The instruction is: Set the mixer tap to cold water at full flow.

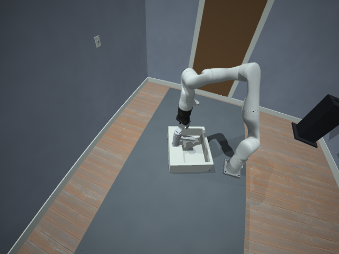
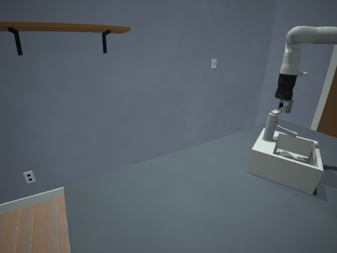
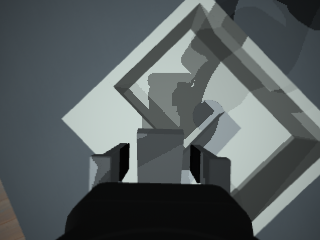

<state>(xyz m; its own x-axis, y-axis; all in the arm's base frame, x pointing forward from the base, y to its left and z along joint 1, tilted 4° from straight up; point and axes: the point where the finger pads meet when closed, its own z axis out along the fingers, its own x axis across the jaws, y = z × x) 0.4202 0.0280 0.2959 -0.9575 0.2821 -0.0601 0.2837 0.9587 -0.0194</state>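
Now: hand 20 mm to the right of the flat lever, 10 mm short of it and 10 mm above it. The rest, counted from my hand: white basin: 260 mm below, 90 mm behind; then grey mixer tap: 60 mm below, 40 mm to the left.
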